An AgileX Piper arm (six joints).
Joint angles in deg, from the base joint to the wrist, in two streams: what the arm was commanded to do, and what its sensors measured. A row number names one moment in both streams.
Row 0, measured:
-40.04 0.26 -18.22 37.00 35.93 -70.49
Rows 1 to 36, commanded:
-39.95 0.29 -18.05 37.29 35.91 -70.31
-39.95 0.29 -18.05 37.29 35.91 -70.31
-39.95 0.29 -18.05 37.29 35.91 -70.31
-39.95 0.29 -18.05 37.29 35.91 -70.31
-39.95 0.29 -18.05 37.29 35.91 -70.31
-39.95 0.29 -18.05 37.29 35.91 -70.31
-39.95 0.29 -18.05 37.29 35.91 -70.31
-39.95 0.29 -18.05 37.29 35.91 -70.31
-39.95 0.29 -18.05 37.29 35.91 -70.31
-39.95 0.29 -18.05 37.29 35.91 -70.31
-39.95 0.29 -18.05 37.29 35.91 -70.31
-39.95 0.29 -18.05 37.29 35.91 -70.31
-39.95 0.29 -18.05 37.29 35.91 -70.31
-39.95 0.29 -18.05 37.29 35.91 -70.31
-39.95 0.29 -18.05 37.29 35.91 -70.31
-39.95 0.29 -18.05 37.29 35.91 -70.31
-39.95 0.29 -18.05 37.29 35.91 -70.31
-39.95 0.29 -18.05 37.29 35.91 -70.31
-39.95 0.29 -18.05 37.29 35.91 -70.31
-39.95 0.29 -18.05 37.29 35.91 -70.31
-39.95 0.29 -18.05 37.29 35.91 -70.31
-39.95 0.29 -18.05 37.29 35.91 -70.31
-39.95 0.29 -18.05 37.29 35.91 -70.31
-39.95 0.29 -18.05 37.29 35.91 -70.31
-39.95 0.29 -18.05 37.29 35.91 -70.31
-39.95 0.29 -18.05 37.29 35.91 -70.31
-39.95 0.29 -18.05 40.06 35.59 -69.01
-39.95 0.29 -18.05 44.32 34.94 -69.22
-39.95 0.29 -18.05 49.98 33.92 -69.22
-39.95 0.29 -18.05 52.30 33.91 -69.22
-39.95 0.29 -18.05 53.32 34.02 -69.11
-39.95 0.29 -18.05 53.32 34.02 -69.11
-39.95 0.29 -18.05 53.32 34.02 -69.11
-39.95 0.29 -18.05 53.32 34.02 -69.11
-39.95 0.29 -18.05 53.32 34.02 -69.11
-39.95 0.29 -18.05 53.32 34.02 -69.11
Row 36, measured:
-40.04 0.26 -18.22 51.98 34.82 -69.45
